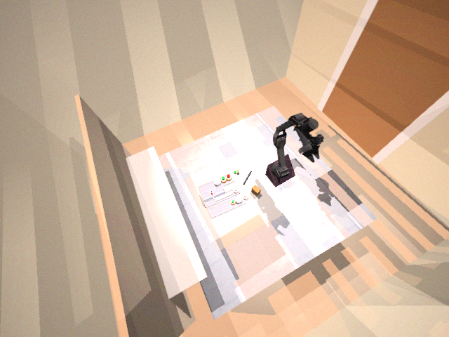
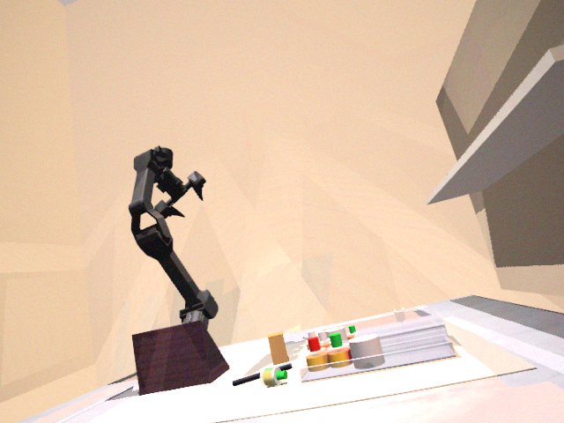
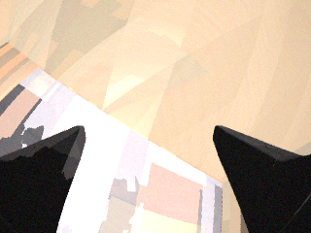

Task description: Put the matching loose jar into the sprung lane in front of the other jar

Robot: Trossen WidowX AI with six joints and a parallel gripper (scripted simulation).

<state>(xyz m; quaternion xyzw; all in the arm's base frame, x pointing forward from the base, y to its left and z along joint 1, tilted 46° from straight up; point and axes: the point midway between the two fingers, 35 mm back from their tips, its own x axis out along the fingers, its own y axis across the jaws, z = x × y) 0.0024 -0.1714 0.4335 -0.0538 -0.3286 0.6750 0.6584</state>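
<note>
My gripper tip is 260 mm short of the tan block, 140 mm to the left of it and 490 mm above it. Also, from my gripper tip: grey shelf (910 mm ahead, 140 mm to the right, 150 mm below); dark rod (270 mm ahead, 280 mm to the right, 510 mm below); lane rack (550 mm ahead, 220 mm to the right, 500 mm below).
</note>
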